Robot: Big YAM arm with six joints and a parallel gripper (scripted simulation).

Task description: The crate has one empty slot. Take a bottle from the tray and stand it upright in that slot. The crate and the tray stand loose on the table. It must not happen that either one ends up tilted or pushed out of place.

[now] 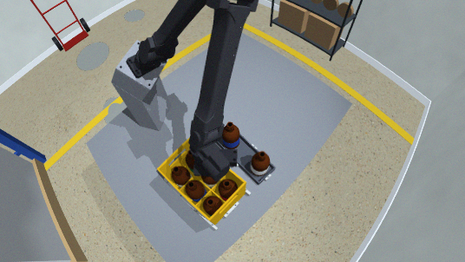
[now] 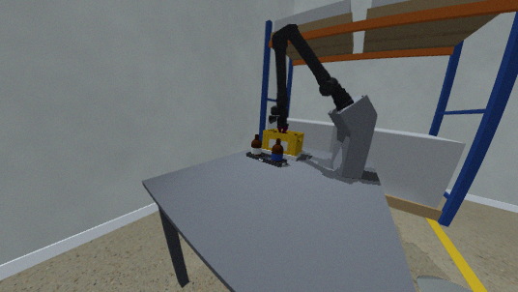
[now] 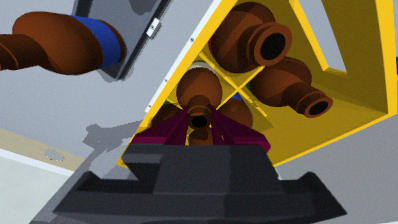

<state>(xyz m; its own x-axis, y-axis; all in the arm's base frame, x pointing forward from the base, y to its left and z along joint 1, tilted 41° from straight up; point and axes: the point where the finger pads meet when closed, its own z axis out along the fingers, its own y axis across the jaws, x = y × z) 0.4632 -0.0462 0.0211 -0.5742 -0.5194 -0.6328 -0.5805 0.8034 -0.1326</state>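
The glass bottle lies 6 cm below my hand. Also, from my hand: yellow crate: 7 cm below, 4 cm to the right, 1 cm ahead; dark tray: 18 cm to the left, 14 cm below.
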